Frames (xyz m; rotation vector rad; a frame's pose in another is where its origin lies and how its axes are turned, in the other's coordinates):
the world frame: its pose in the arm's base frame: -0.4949 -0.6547 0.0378 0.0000 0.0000 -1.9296
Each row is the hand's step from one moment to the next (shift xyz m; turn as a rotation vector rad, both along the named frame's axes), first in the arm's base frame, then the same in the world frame.
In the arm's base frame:
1: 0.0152 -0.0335 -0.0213 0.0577 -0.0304 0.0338
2: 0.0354 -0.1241 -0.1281 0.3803 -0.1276 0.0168
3: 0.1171 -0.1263 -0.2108 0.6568 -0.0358 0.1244
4: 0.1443 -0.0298 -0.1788 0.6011 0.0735 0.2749
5: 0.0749 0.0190 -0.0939 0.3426 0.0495 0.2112
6: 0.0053 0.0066 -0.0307 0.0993 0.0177 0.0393
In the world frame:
1: 0.0260 0.0260 -0.0213 0.0082 0.0647 0.0338
2: 0.1038 0.0767 -0.1281 -0.0141 0.4009 0.0168
3: 0.0771 0.1540 -0.2108 -0.1971 0.6275 0.1244
4: -0.0228 0.1456 -0.1788 -0.2799 0.5370 0.2749
5: -0.0441 0.0635 -0.0939 -0.1667 0.3034 0.2112
6: -0.0080 0.0026 -0.0307 -0.0514 0.0868 0.0393

